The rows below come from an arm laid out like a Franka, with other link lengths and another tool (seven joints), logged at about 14 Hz.
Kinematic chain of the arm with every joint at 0, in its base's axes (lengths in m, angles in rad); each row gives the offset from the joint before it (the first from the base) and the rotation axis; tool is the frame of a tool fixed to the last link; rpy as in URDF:
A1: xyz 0 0 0.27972 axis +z
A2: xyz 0 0 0 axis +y
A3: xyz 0 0 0.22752 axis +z
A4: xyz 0.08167 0 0 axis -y
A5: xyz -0.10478 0 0.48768 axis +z
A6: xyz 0 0 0 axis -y
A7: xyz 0.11 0 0 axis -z
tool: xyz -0.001 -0.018 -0.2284 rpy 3.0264 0 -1.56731
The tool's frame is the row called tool.
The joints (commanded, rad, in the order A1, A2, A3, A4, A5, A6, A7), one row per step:
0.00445 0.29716 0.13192 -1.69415 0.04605 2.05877 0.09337
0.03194 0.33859 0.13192 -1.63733 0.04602 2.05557 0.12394
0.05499 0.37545 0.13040 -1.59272 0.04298 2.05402 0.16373
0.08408 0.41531 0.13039 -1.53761 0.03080 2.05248 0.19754
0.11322 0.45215 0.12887 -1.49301 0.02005 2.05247 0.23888
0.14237 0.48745 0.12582 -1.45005 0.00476 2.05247 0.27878
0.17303 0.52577 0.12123 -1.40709 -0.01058 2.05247 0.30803
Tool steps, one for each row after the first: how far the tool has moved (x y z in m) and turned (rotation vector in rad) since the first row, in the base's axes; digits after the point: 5 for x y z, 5 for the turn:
0.00873 0.02177 0.00305 0.00890 -0.00880 -0.00495
0.01436 0.03857 0.00198 0.01390 -0.01111 -0.02356
0.02149 0.06020 0.00488 0.01299 -0.02292 -0.02597
0.02532 0.08095 0.00353 0.01212 -0.02822 -0.03764
0.02857 0.10002 0.00212 0.00649 -0.03519 -0.04762
0.03090 0.11922 -0.00195 -0.00112 -0.04081 -0.04697

